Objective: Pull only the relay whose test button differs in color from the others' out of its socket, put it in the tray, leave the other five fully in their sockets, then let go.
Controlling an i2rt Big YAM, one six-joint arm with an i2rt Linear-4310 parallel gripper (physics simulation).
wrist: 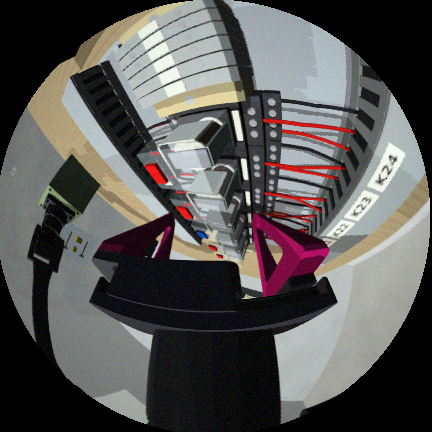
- gripper: 213, 217
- relay: 190, 153
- relay: 215, 209
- grey socket panel: 281, 59
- grey terminal module: 216, 43
